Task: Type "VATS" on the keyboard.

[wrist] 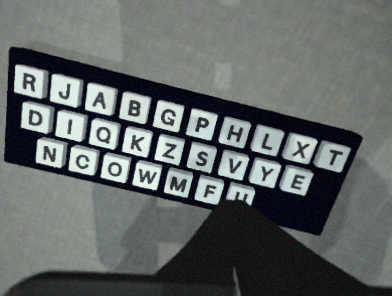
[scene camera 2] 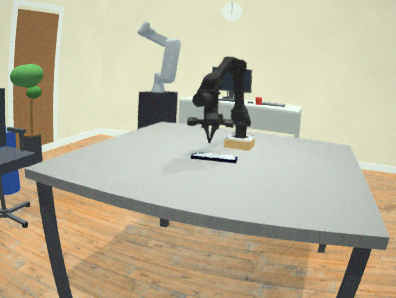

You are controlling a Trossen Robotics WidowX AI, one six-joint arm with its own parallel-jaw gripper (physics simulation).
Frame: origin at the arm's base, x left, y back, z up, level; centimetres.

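Seen in the pictures: gripper, fingertip midpoint: (wrist: 231, 210) (scene camera 2: 209, 142); arm's base, origin of the base link: (scene camera 2: 240, 137).
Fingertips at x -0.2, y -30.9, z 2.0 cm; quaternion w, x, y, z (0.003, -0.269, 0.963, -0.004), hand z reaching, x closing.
Pixels of each thing's middle, then the offset from my fingertips to it. Level surfaces: height alone.
- dark keyboard, body centre: (wrist: 178, 147) (scene camera 2: 214, 157) dx +2.4, dy +0.8, dz -5.9 cm
- T key, body centre: (wrist: 331, 156) dx -4.6, dy -3.5, dz -5.2 cm
- S key, body centre: (wrist: 201, 157) dx +1.1, dy +0.4, dz -5.2 cm
- V key, body centre: (wrist: 233, 165) dx -0.5, dy -0.2, dz -5.2 cm
- U key, body centre: (wrist: 239, 197) dx -2.0, dy +1.2, dz -5.2 cm
- grey table, its level: dz -6.7 cm
A dark keyboard (scene camera 2: 214, 158) (wrist: 295, 212) with white letter keys lies on the table. In the wrist view it slants down to the right. The A key (wrist: 100, 101) is in its top row towards the left, and the T key (wrist: 333, 157) is at that row's right end. The S key (wrist: 202, 157) and the V key (wrist: 233, 165) are side by side in the middle row. My gripper (scene camera 2: 210, 142) (wrist: 231, 211) is shut and empty, tips pointing down, above the table near the keyboard. In the wrist view its tips cover the lower part of the U key (wrist: 241, 194).
The grey table (scene camera 2: 280, 200) carries the arm's wooden base block (scene camera 2: 239, 143) behind the keyboard. Farther back are a white desk (scene camera 2: 277, 114) with a monitor and a red cup (scene camera 2: 258, 101), and a grey arm (scene camera 2: 171, 60) on a dark stand (scene camera 2: 157, 110). A chair (scene camera 2: 17, 157) is at the left.
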